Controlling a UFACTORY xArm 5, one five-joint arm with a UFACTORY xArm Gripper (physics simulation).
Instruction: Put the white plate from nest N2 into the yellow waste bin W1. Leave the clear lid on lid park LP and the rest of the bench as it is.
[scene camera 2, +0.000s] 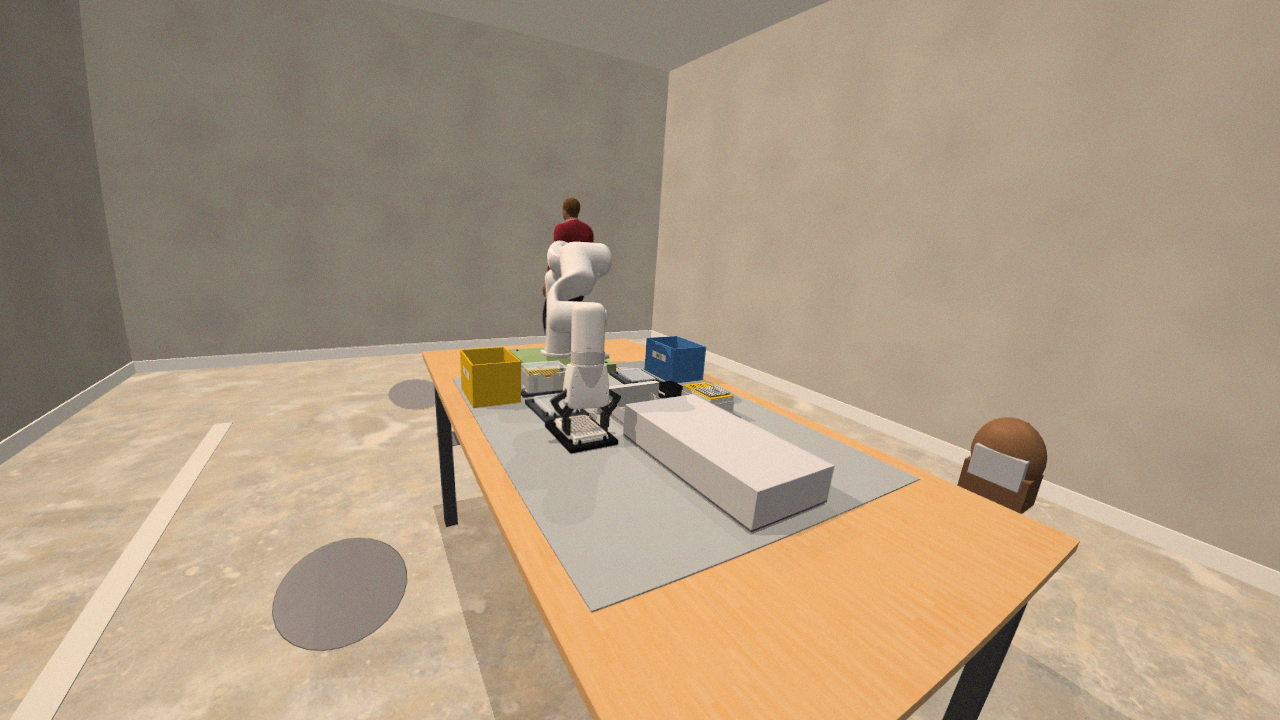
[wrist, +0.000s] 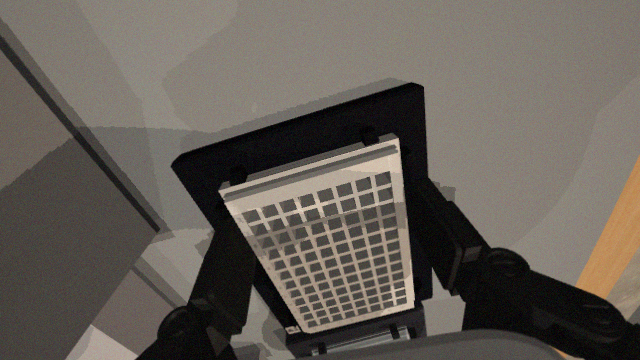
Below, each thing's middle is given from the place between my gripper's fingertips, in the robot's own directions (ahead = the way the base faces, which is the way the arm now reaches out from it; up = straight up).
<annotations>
My gripper is now 38 cm to the right of the yellow-topped rack (scene camera 2: 712, 394), 3 cm past it and 2 cm below it.
</annotations>
